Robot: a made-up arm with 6 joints. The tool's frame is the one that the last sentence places.
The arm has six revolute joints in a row. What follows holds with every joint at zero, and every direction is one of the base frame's.
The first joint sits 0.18 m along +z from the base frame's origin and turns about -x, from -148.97 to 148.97 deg.
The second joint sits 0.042 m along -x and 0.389 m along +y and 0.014 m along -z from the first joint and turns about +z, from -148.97 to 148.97 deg.
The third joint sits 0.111 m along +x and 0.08 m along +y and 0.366 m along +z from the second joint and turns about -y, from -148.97 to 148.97 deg.
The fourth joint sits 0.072 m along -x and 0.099 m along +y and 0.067 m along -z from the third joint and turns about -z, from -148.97 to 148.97 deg.
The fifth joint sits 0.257 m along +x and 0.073 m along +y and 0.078 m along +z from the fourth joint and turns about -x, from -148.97 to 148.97 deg.
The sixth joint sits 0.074 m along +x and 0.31 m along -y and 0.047 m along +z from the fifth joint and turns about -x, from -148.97 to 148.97 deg.
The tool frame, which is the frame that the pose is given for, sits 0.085 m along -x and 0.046 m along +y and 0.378 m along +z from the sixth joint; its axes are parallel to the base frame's.
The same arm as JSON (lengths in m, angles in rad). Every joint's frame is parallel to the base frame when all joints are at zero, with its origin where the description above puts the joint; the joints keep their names.
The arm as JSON. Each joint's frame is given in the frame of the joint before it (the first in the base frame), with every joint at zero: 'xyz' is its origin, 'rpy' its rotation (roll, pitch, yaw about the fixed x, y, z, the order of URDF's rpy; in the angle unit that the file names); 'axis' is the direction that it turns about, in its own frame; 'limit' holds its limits. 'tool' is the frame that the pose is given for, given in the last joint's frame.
{
  "units": {
    "length": "m",
    "angle": "rad"
  },
  "joints": [
    {
      "name": "joint 1",
      "type": "revolute",
      "origin": {
        "xyz": [
          0.0,
          0.0,
          0.18
        ],
        "rpy": [
          0.0,
          0.0,
          0.0
        ]
      },
      "axis": [
        -1.0,
        0.0,
        0.0
      ],
      "limit": {
        "lower": -2.6,
        "upper": 2.6
      }
    },
    {
      "name": "joint 2",
      "type": "revolute",
      "origin": {
        "xyz": [
          -0.042,
          0.389,
          -0.014
        ],
        "rpy": [
          0.0,
          0.0,
          0.0
        ]
      },
      "axis": [
        0.0,
        0.0,
        1.0
      ],
      "limit": {
        "lower": -2.6,
        "upper": 2.6
      }
    },
    {
      "name": "joint 3",
      "type": "revolute",
      "origin": {
        "xyz": [
          0.111,
          0.08,
          0.366
        ],
        "rpy": [
          0.0,
          0.0,
          0.0
        ]
      },
      "axis": [
        0.0,
        -1.0,
        0.0
      ],
      "limit": {
        "lower": -2.6,
        "upper": 2.6
      }
    },
    {
      "name": "joint 4",
      "type": "revolute",
      "origin": {
        "xyz": [
          -0.072,
          0.099,
          -0.067
        ],
        "rpy": [
          0.0,
          0.0,
          0.0
        ]
      },
      "axis": [
        0.0,
        0.0,
        -1.0
      ],
      "limit": {
        "lower": -2.6,
        "upper": 2.6
      }
    },
    {
      "name": "joint 5",
      "type": "revolute",
      "origin": {
        "xyz": [
          0.257,
          0.073,
          0.078
        ],
        "rpy": [
          0.0,
          0.0,
          0.0
        ]
      },
      "axis": [
        -1.0,
        0.0,
        0.0
      ],
      "limit": {
        "lower": -2.6,
        "upper": 2.6
      }
    },
    {
      "name": "joint 6",
      "type": "revolute",
      "origin": {
        "xyz": [
          0.074,
          -0.31,
          0.047
        ],
        "rpy": [
          0.0,
          0.0,
          0.0
        ]
      },
      "axis": [
        -1.0,
        0.0,
        0.0
      ],
      "limit": {
        "lower": -2.6,
        "upper": 2.6
      }
    }
  ],
  "tool": {
    "origin": {
      "xyz": [
        -0.085,
        0.046,
        0.378
      ],
      "rpy": [
        0.0,
        0.0,
        0.0
      ]
    }
  }
}

